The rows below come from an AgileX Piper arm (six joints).
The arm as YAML. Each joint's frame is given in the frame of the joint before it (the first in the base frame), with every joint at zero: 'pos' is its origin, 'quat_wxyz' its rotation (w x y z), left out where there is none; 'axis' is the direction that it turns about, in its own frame. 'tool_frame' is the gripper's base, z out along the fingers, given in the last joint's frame.
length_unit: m
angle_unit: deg
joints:
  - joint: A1
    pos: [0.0, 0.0, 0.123]
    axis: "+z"
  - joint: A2
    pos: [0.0, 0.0, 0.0]
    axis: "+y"
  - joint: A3
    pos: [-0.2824, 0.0, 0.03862]
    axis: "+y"
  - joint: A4
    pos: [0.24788, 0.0, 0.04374]
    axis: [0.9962, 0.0, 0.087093]
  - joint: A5
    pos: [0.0, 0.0, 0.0]
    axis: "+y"
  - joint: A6
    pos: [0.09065, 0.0, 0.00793]
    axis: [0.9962, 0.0, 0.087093]
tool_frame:
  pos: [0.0, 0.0, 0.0]
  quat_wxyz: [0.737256, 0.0, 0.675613, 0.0]
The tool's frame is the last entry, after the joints.
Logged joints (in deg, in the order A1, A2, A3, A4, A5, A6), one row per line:
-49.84 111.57 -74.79 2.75 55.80 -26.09
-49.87 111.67 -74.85 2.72 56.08 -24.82
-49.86 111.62 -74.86 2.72 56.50 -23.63
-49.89 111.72 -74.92 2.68 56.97 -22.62
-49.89 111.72 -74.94 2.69 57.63 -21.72
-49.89 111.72 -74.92 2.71 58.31 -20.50
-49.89 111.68 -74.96 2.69 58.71 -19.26
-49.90 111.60 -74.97 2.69 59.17 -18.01
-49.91 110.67 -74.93 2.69 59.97 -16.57
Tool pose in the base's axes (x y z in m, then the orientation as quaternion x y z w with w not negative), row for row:
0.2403 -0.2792 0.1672 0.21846 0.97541 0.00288 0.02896
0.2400 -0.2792 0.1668 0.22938 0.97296 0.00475 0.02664
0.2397 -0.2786 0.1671 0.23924 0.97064 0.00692 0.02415
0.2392 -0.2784 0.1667 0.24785 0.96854 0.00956 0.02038
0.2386 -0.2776 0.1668 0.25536 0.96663 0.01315 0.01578
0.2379 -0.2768 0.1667 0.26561 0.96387 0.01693 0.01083
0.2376 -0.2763 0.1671 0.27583 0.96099 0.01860 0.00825
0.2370 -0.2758 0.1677 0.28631 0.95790 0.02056 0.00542
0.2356 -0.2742 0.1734 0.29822 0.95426 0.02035 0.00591
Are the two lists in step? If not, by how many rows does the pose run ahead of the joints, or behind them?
They are in step.
